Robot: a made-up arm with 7 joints.
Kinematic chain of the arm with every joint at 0, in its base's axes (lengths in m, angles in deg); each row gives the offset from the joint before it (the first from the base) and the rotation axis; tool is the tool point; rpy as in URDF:
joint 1: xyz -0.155 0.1 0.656 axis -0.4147 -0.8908 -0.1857
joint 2: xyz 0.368 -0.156 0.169 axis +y
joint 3: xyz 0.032 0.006 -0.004 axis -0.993 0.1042 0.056
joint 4: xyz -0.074 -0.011 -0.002 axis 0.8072 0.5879 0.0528
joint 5: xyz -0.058 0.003 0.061 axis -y
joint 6: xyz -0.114 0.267 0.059 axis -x
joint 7: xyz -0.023 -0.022 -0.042 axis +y
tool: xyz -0.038 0 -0.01 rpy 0 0 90
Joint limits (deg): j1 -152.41..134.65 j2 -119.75..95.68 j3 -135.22..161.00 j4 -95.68..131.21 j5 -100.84..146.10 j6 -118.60..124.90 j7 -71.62..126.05
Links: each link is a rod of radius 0.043 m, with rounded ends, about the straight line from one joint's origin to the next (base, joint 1, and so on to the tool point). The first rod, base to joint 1, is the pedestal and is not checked.
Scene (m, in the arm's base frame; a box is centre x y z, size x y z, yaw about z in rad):
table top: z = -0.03
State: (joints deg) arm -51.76 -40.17 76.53 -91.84 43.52 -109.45 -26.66
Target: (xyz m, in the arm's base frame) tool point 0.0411 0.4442 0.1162
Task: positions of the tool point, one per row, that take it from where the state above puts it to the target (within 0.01 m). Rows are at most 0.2 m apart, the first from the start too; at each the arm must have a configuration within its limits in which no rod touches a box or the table.
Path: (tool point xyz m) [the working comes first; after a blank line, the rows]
Joints at the target: -72.83 -74.92 6.41 -58.81 24.03 -113.72 -35.57
Straight joint move there: touches the table top.

1: 0.2028 -0.2331 0.1557
2: 0.2488 -0.1400 0.1145
3: 0.3195 -0.0378 0.1126
4: 0.3939 0.0641 0.1544
5: 0.2863 0.2029 0.0861
6: 0.1631 0.3338 0.0741
7: 0.0410 0.4442 0.1163

